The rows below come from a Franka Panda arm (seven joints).
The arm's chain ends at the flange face. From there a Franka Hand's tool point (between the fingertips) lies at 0.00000 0.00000 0.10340 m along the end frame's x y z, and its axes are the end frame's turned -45 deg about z.
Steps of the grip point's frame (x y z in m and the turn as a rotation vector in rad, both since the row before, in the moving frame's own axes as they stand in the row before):
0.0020 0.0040 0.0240 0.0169 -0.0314 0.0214
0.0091 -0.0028 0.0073 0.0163 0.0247 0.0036
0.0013 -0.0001 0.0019 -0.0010 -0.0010 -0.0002
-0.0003 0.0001 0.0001 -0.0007 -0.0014 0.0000
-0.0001 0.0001 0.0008 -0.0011 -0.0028 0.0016
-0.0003 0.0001 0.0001 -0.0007 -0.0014 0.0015
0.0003 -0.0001 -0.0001 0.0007 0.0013 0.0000
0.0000 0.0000 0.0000 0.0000 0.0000 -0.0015
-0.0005 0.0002 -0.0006 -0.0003 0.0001 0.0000
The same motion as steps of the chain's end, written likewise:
0.0078 0.0004 0.0241 -0.0103 -0.0342 0.0214
0.0038 -0.0054 0.0073 0.0290 0.0059 0.0036
0.0008 -0.0011 0.0019 -0.0014 0.0000 -0.0002
-0.0001 0.0001 0.0001 -0.0015 -0.0005 0.0000
0.0001 -0.0001 0.0008 -0.0028 -0.0012 0.0016
-0.0001 0.0001 0.0001 -0.0015 -0.0005 0.0015
0.0001 -0.0001 -0.0001 0.0014 0.0004 0.0000
0.0000 0.0000 0.0000 0.0000 0.0000 -0.0015
-0.0002 0.0005 -0.0006 -0.0001 0.0003 0.0000

